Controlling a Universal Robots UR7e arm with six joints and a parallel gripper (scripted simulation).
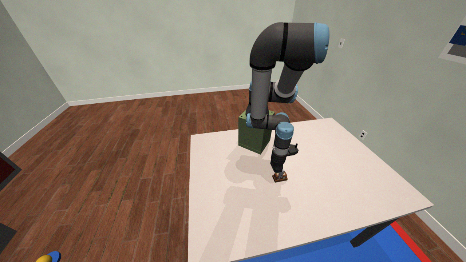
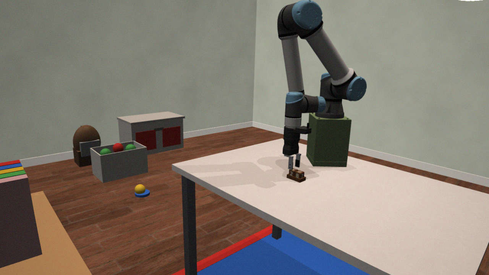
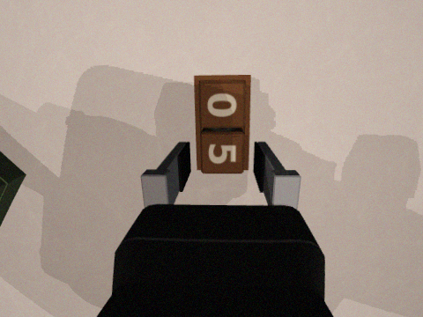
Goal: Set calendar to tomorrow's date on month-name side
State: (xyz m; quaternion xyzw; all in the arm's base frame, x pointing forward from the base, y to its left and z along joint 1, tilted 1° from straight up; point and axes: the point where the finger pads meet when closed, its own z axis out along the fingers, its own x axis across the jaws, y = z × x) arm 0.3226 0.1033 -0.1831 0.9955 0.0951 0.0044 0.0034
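The brown cube lies 40 mm below my hand.
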